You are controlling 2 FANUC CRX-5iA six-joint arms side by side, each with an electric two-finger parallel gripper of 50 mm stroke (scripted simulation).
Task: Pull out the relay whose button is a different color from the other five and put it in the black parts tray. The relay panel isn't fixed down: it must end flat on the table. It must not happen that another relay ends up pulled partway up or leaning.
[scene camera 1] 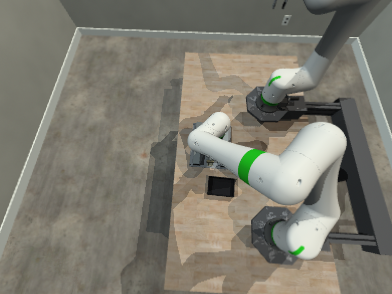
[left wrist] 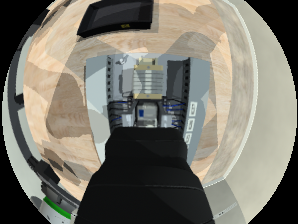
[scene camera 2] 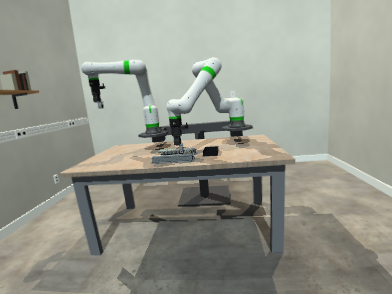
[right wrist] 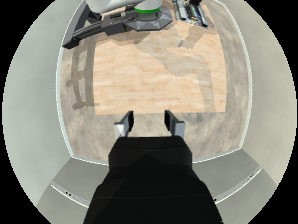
Observation:
In view: my left gripper [left wrist: 147, 108], my right gripper [right wrist: 149, 116] and a relay panel [left wrist: 107, 81].

